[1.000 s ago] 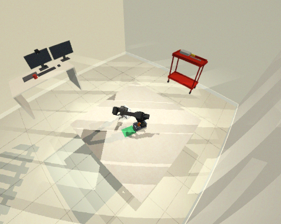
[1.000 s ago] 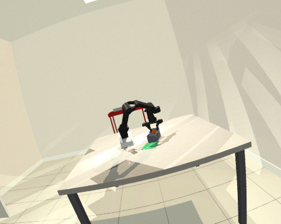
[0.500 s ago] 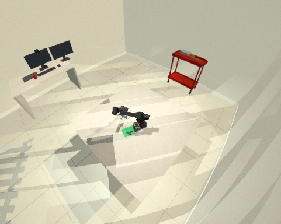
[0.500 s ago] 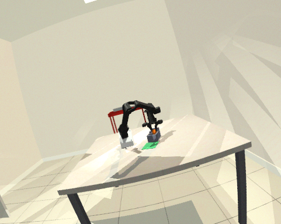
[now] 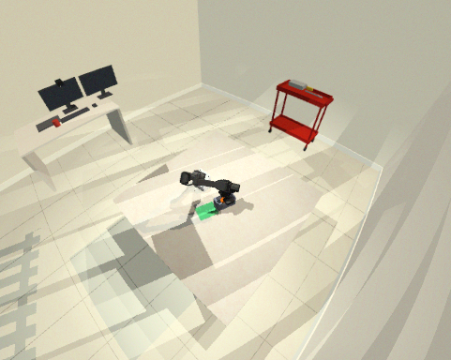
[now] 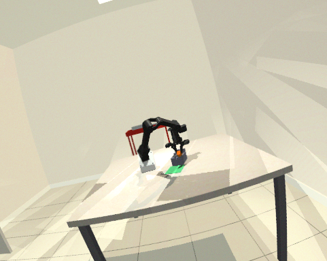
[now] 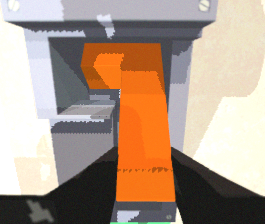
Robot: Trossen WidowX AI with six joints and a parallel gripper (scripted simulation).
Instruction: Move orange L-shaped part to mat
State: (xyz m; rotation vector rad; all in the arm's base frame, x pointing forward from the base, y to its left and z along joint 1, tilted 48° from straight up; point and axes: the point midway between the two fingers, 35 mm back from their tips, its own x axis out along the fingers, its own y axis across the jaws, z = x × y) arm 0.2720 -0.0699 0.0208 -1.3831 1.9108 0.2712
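The green mat is 12 cm to the right of my gripper tip, 8 cm below it and 8 cm behind it. Also, from my gripper tip: orange L-shaped part (4 cm to the left, 3 cm below).
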